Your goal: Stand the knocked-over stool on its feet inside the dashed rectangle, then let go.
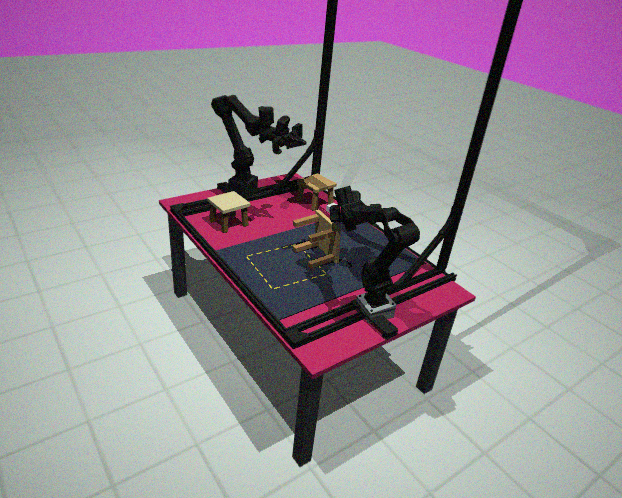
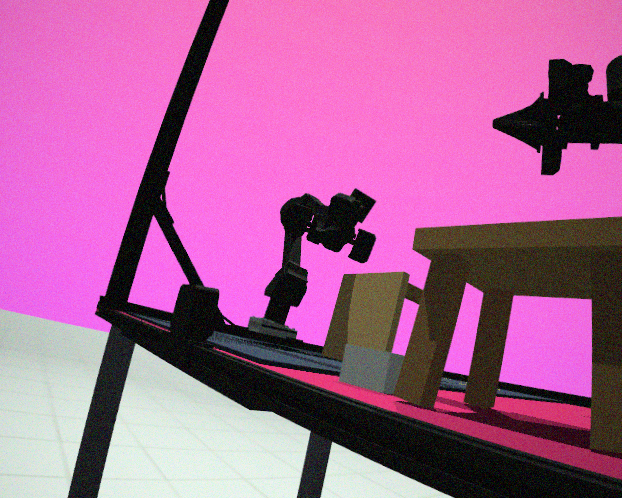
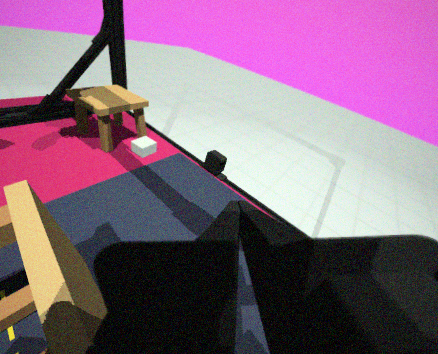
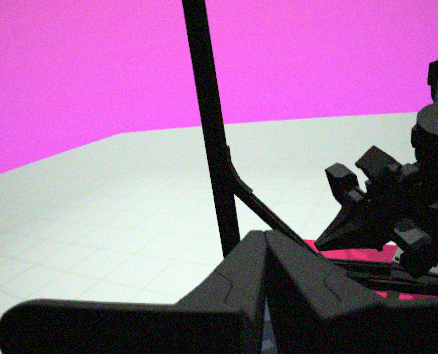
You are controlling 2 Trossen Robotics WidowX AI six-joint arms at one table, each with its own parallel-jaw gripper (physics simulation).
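Pixels of known places: left gripper, between the fingertips: [image 2: 316, 233] [image 3: 237, 208] [image 4: 316, 247]; right gripper, between the fingertips: [image 1: 306, 143] [image 2: 492, 123] [image 4: 262, 243]; left arm's base, origin of its link: [image 1: 376, 299] [image 2: 273, 323]; right arm's base, origin of its link: [image 1: 243, 178].
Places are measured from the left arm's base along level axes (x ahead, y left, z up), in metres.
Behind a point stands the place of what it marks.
Note:
The knocked-over wooden stool [image 1: 320, 239] @(x 0.296, y 0.085, z 0.079 m) [image 2: 368, 311] @(x 0.395, y 0.011, z 0.044 m) [image 3: 56, 267] @(x 0.362, y 0.014, z 0.113 m) lies on its side on the dark mat [image 1: 309, 296] @(x 0.138, y 0.186, z -0.047 m), its legs pointing over the right edge of the yellow dashed rectangle [image 1: 261, 272] @(x 0.314, y 0.309, z -0.043 m). My left gripper [image 1: 333, 212] [image 3: 237, 208] @(x 0.316, y -0.079, z 0.167 m) [image 4: 316, 247] @(x 0.316, y -0.079, z 0.167 m) is shut and empty, low beside the stool's seat, on the side away from the legs. My right gripper [image 1: 299, 140] @(x 0.595, y 0.039, z 0.336 m) [image 2: 497, 124] @(x 0.595, y 0.039, z 0.336 m) [image 4: 262, 243] @(x 0.595, y 0.039, z 0.336 m) is shut and empty, high in the air over the far end of the table.
A pale stool [image 1: 229, 203] @(x 0.686, y 0.323, z 0.060 m) and a brown stool [image 1: 319, 184] @(x 0.766, y -0.124, z 0.061 m) [image 2: 487, 267] @(x 0.776, y -0.158, z 0.046 m) [image 3: 106, 102] @(x 0.753, y -0.109, z 0.061 m) stand upright at the far end of the pink table [image 1: 339, 346] @(x -0.117, y 0.192, z -0.051 m). A small white cube [image 3: 144, 145] @(x 0.681, y -0.167, z -0.022 m) [image 2: 370, 368] @(x 0.712, y -0.193, z -0.036 m) lies near the brown stool. Black frame posts [image 1: 324, 84] @(x 0.964, y -0.196, z 0.460 m) rise at the table's edges.

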